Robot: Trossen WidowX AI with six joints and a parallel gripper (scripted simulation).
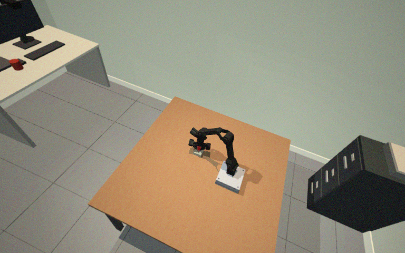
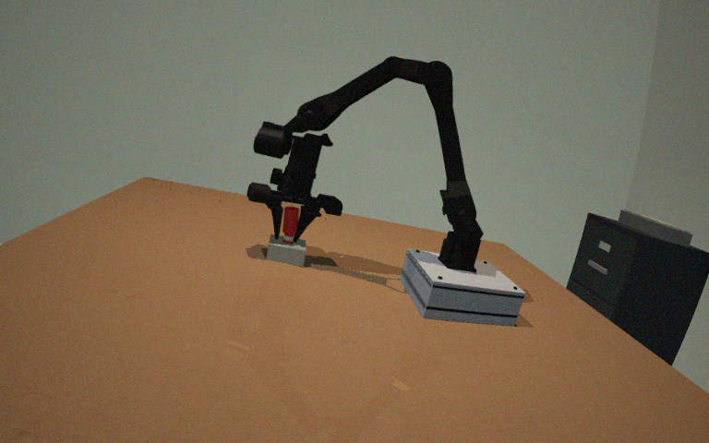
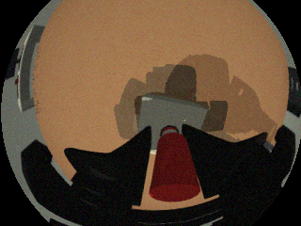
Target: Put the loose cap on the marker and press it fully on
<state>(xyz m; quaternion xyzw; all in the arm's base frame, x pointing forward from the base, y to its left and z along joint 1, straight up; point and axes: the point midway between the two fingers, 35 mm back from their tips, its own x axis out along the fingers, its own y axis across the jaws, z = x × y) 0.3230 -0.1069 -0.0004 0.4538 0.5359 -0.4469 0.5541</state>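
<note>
My gripper tip is now 1 cm to the right of the red cap and 5 cm below it. Round my gripper tip: holder block 1 cm to the left, 2 cm below.
</note>
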